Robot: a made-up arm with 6 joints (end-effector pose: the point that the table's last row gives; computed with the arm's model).
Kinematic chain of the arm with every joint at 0, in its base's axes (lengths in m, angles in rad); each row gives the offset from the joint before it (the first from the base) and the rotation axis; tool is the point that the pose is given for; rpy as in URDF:
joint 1: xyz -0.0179 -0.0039 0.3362 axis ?
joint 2: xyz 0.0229 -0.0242 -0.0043 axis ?
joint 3: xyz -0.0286 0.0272 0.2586 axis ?
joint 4: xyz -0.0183 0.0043 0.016 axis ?
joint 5: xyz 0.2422 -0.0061 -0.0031 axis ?
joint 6: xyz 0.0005 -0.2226 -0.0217 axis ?
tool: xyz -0.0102 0.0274 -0.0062 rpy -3.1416 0 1.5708
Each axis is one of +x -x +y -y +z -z.
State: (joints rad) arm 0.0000 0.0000 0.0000 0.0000 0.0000 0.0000
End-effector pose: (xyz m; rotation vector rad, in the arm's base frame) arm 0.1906 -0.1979 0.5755 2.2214 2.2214 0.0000
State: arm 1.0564 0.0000 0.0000 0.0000 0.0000 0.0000
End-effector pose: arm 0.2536 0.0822 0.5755 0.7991 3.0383 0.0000
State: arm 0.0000 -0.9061 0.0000 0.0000 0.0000 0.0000
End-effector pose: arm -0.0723 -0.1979 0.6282 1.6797 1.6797 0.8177
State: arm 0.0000 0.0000 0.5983 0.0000 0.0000 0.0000
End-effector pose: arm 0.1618 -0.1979 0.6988 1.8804 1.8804 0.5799
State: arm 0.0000 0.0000 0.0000 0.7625 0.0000 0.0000
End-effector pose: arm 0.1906 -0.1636 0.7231 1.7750 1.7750 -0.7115
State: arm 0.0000 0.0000 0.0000 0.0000 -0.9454 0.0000
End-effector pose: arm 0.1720 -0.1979 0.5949 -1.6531 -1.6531 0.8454
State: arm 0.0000 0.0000 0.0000 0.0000 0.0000 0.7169
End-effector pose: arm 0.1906 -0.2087 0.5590 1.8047 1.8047 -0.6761
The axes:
joint 1: +z
joint 2: +y
joint 3: -y
joint 4: -x
joint 5: -y
joint 6: -x

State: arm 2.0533 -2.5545 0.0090 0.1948 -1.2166 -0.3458
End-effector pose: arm 0.2879 -0.1787 0.1662 0.5212 -1.9431 -1.5064
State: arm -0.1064 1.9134 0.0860 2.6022 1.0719 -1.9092
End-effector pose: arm 0.3612 0.1586 0.0290 0.3079 -1.1322 1.0189
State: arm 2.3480 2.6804 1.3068 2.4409 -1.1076 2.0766
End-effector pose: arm -0.4192 0.1363 -0.0284 -0.0827 -1.9425 0.3842
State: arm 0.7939 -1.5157 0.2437 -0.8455 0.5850 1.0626
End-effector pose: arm -0.0176 -0.1498 0.5900 1.0942 0.9877 2.2804
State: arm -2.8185 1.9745 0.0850 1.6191 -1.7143 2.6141
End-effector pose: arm -0.4518 -0.1813 -0.0138 0.6167 -2.8466 -0.1107
